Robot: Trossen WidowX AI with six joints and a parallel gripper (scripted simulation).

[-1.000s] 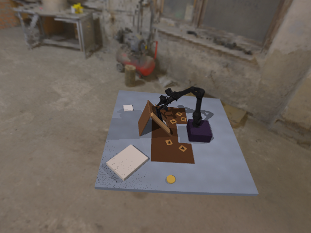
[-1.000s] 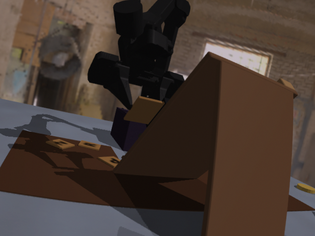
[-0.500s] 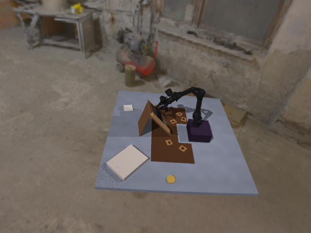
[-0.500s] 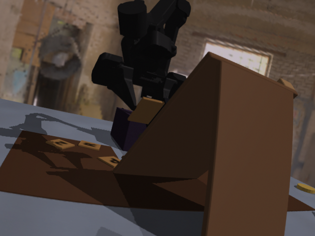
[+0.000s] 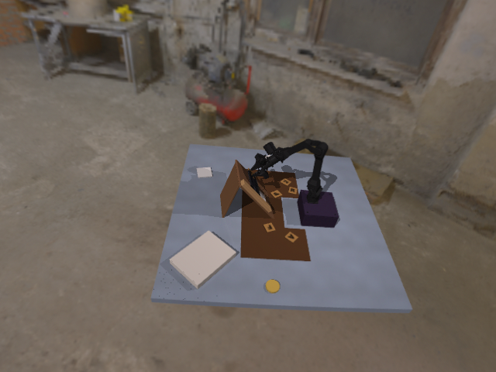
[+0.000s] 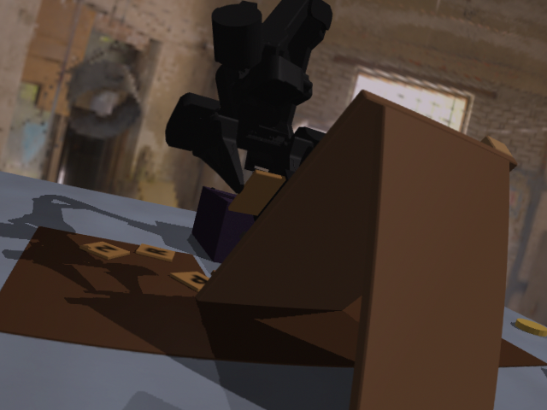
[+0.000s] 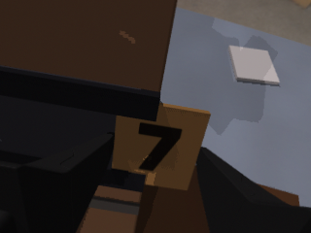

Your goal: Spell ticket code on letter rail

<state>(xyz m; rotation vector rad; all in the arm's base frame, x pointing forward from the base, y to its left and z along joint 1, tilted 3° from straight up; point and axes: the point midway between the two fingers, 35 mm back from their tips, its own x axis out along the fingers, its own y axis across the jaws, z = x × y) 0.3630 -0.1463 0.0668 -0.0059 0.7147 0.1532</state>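
Right now my gripper tip is 12 cm to the right of the white ticket, 8 cm past it and 8 cm above it. Also, from my gripper tip: yellow disc: 69 cm to the left, 15 cm below, 12 cm behind; then brown mat: 18 cm behind, 16 cm below, 15 cm to the left.
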